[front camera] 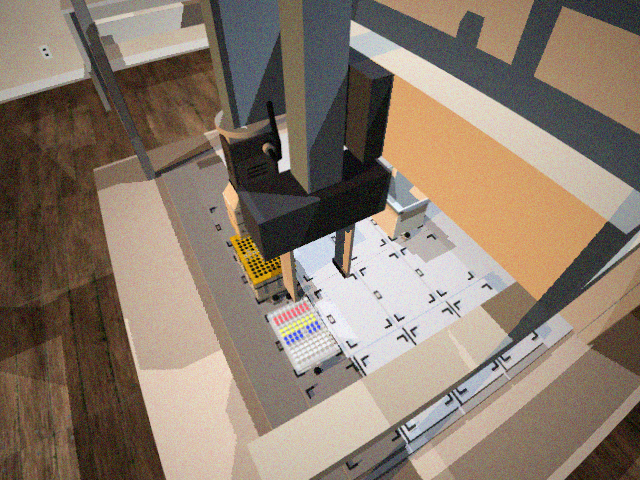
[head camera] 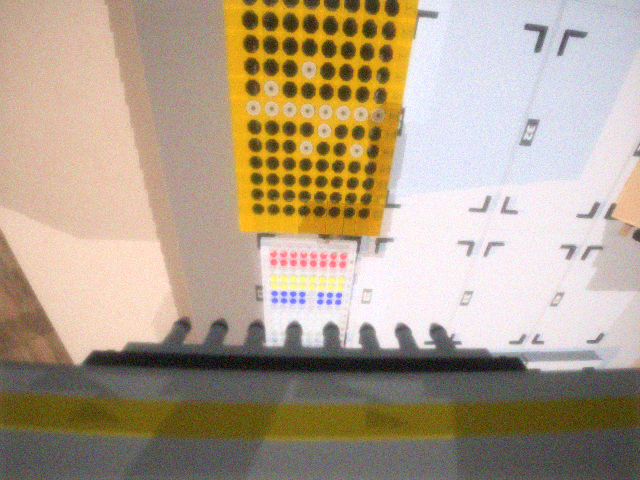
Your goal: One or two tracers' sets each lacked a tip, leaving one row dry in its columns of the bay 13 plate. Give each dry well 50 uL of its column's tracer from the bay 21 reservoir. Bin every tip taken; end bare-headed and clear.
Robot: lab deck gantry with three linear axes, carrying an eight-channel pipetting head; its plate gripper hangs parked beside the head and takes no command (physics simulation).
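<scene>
The bay 13 plate (front camera: 312, 351) (head camera: 310, 243) has full red and yellow columns; both blue columns (head camera: 293, 297) show a colourless well in the fifth place from the left in the head view. The yellow tip rack (front camera: 266, 279) (head camera: 268, 223) holds one full row of pale tips (head camera: 307, 110) and several single ones among empty holes. The pipetting head (front camera: 258, 170) is high above the deck; its eight dark nozzles (head camera: 293, 330) look bare. The parked plate gripper (front camera: 318, 287) has its two fingers apart, nothing between them. The bay 21 reservoir does not show; the head blocks part of the deck.
An open-topped grey box (front camera: 410, 222) stands on the deck to the right of the head in the front view. A black beam (front camera: 320, 211) carries the gripper fingers, which hang beside the rack and behind the plate. A pale frame wall (front camera: 175, 310) runs along the deck's left side.
</scene>
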